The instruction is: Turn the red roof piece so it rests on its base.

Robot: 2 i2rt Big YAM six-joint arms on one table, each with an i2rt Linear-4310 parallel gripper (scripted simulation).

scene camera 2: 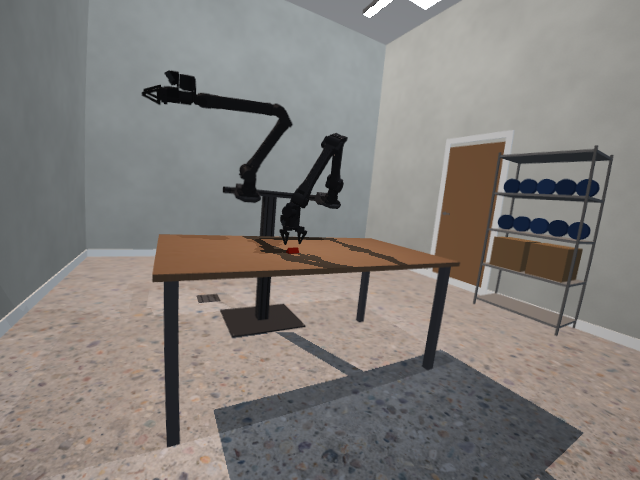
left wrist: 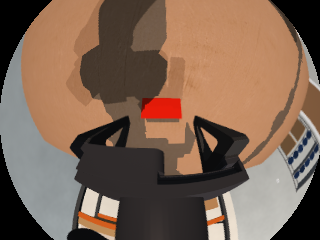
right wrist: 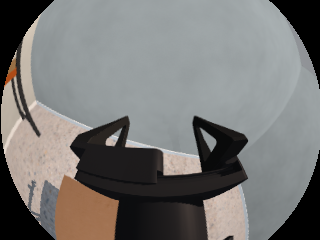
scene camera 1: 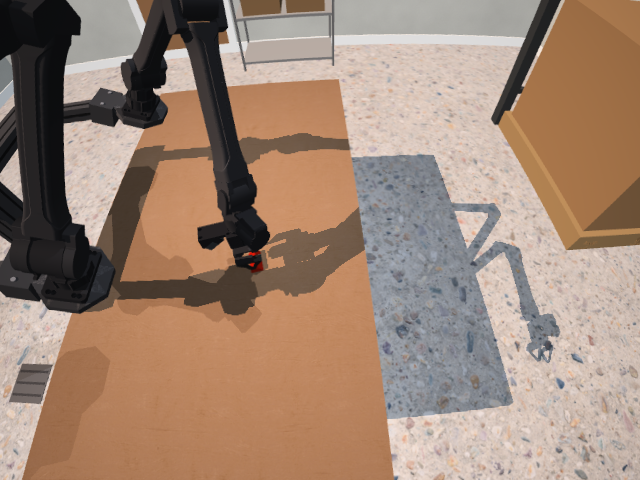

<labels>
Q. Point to a red roof piece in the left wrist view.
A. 151, 107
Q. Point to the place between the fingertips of the right gripper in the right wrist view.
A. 161, 119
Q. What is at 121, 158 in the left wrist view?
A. The left gripper.
</labels>
